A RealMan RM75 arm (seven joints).
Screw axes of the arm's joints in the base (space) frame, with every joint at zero. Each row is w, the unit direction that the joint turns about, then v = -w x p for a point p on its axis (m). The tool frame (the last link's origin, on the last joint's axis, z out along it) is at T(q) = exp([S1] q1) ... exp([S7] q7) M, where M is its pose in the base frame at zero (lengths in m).
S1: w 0 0 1 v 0 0 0
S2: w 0 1 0 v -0.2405 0 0
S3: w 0 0 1 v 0 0 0
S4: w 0 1 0 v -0.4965 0 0
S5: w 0 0 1 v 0 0 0
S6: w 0 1 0 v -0.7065 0 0
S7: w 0 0 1 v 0 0 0
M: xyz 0 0 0.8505 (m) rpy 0 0 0 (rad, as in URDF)
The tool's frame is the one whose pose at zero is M.
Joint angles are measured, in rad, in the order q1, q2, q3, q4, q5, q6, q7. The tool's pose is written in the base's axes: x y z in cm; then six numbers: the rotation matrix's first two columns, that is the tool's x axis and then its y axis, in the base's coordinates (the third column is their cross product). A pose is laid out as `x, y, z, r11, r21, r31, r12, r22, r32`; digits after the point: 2 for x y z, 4 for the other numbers.
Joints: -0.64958, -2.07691, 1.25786, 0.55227, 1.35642, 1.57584, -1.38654
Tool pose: -15.13, 33.16, -4.27, 0.6728, 0.2698, 0.6889, 0.2305, -0.9612, 0.1514
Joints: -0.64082, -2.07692, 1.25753, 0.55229, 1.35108, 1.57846, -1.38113
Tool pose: -15.36, 33.03, -4.20, 0.6674, 0.2700, 0.6940, 0.2343, -0.9608, 0.1485
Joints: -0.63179, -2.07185, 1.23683, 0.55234, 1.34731, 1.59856, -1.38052
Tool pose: -15.66, 33.00, -3.61, 0.6524, 0.2690, 0.7085, 0.2375, -0.9604, 0.1460
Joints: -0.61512, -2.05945, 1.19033, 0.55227, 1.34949, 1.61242, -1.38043
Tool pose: -16.52, 33.28, -2.46, 0.6318, 0.2649, 0.7285, 0.2627, -0.9574, 0.1202
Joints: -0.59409, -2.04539, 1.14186, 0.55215, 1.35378, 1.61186, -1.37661
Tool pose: -17.68, 33.64, -1.28, 0.6151, 0.2573, 0.7453, 0.3005, -0.9504, 0.0801
